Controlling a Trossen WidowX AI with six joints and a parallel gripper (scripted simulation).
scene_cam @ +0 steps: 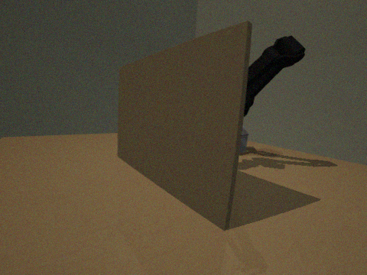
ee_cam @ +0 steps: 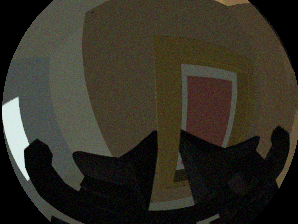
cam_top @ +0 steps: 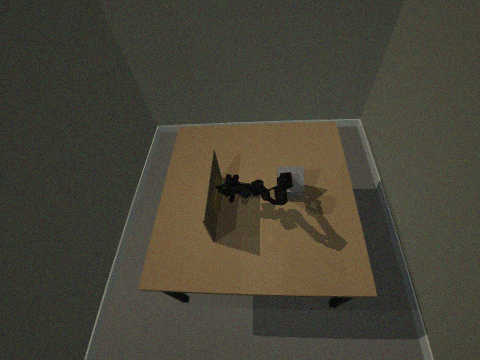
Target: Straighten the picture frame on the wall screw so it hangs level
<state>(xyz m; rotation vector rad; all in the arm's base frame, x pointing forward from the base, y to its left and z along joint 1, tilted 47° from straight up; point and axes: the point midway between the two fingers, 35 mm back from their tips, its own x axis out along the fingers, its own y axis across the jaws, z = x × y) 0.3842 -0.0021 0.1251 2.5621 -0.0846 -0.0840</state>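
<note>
Right now my gripper tip is 10 mm to the right of the picture frame and 50 mm above it. The rest, counted from my gripper tip: brown wall panel 20 mm ahead, 70 mm below.
</note>
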